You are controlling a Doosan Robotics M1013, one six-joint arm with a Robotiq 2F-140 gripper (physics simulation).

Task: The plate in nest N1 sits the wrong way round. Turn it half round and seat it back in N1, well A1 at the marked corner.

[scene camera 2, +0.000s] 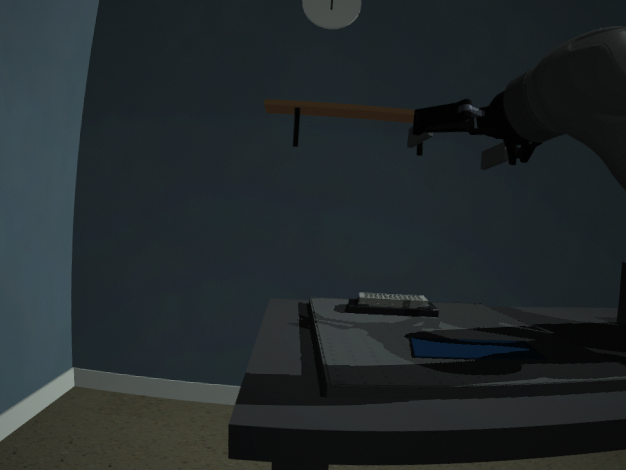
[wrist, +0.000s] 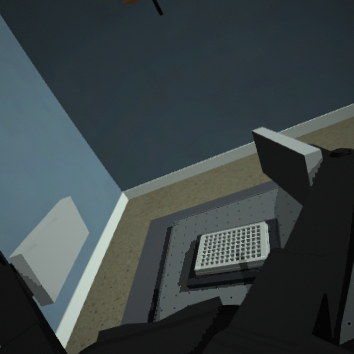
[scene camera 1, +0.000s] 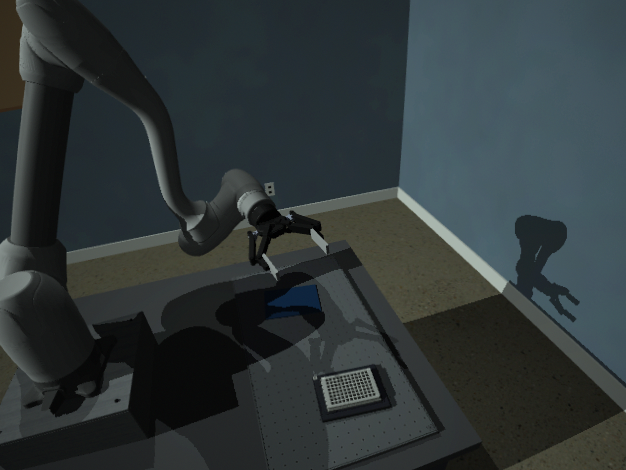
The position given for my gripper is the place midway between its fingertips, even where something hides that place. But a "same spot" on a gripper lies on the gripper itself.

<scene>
my gripper: scene camera 2 448, 149; wrist; scene camera 1
same spot on dark nest: (wrist: 248, 274) = (scene camera 2: 410, 309)
same spot on my gripper: (wrist: 295, 293) = (scene camera 1: 265, 230)
</scene>
